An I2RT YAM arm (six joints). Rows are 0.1 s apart.
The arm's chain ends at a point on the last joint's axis. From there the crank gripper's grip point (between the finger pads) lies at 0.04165 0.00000 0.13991 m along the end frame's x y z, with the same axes.
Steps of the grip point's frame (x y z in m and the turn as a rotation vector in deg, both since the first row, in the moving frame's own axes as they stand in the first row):
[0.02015 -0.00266 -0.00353 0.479 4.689 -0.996]
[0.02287 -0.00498 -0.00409 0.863 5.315 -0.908]
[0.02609 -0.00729 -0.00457 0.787 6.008 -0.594]
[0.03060 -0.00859 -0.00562 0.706 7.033 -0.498]
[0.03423 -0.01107 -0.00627 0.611 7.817 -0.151]
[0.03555 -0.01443 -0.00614 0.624 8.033 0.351]
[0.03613 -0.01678 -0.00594 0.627 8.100 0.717]
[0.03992 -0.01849 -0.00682 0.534 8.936 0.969]
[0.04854 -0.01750 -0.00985 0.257 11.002 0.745]
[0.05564 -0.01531 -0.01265 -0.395 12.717 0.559]
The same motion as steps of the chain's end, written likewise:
[0.00887 -0.00068 0.00035 0.479 4.689 -0.996]
[0.01011 -0.00214 0.00039 0.863 5.315 -0.908]
[0.01169 -0.00489 0.00057 0.787 6.008 -0.594]
[0.01379 -0.00647 0.00055 0.706 7.033 -0.498]
[0.01559 -0.00948 0.00070 0.611 7.817 -0.151]
[0.01640 -0.01326 0.00106 0.624 8.033 0.351]
[0.01683 -0.01593 0.00133 0.627 8.100 0.717]
[0.01869 -0.01811 0.00135 0.534 8.936 0.969]
[0.02260 -0.01761 0.00067 0.257 11.002 0.745]
[0.02587 -0.01679 -0.00004 -0.395 12.717 0.559]

